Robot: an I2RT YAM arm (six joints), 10 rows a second.
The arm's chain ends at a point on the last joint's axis. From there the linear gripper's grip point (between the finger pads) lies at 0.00 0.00 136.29 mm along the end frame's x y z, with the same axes.
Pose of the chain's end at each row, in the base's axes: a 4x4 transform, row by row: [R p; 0 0 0 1], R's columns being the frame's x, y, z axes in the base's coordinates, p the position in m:
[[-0.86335 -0.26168 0.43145 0.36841], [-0.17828 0.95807 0.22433 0.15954], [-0.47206 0.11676 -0.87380 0.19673], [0 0 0 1]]
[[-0.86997 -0.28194 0.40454 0.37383], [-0.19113 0.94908 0.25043 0.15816], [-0.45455 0.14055 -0.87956 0.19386], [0 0 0 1]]
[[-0.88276 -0.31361 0.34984 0.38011], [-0.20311 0.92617 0.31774 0.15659], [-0.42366 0.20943 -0.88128 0.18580], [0 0 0 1]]
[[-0.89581 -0.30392 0.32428 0.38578], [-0.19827 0.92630 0.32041 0.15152], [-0.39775 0.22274 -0.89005 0.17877], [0 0 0 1]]
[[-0.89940 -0.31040 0.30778 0.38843], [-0.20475 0.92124 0.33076 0.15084], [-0.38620 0.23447 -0.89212 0.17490], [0 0 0 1]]
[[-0.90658 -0.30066 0.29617 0.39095], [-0.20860 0.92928 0.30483 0.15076], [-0.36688 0.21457 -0.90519 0.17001], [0 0 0 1]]
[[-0.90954 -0.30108 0.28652 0.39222], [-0.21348 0.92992 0.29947 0.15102], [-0.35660 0.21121 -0.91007 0.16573], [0 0 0 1]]
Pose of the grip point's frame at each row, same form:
[[-0.86335 -0.26168 0.43145 0.42721], [-0.17828 0.95807 0.22433 0.19011], [-0.47206 0.11676 -0.87380 0.07764], [0 0 0 1]]
[[-0.86997 -0.28194 0.40454 0.42896], [-0.19113 0.94908 0.25043 0.19229], [-0.45455 0.14055 -0.87956 0.07398], [0 0 0 1]]
[[-0.88276 -0.31361 0.34984 0.42779], [-0.20311 0.92617 0.31774 0.19989], [-0.42366 0.20943 -0.88128 0.06569], [0 0 0 1]]
[[-0.89581 -0.30392 0.32428 0.42998], [-0.19827 0.92630 0.32041 0.19519], [-0.39775 0.22274 -0.89005 0.05747], [0 0 0 1]]
[[-0.89940 -0.31040 0.30778 0.43038], [-0.20475 0.92124 0.33076 0.19592], [-0.38620 0.23447 -0.89212 0.05331], [0 0 0 1]]
[[-0.90658 -0.30066 0.29617 0.43132], [-0.20860 0.92928 0.30483 0.19231], [-0.36688 0.21457 -0.90519 0.04664], [0 0 0 1]]
[[-0.90954 -0.30108 0.28652 0.43127], [-0.21348 0.92992 0.29947 0.19183], [-0.35660 0.21121 -0.91007 0.04170], [0 0 0 1]]

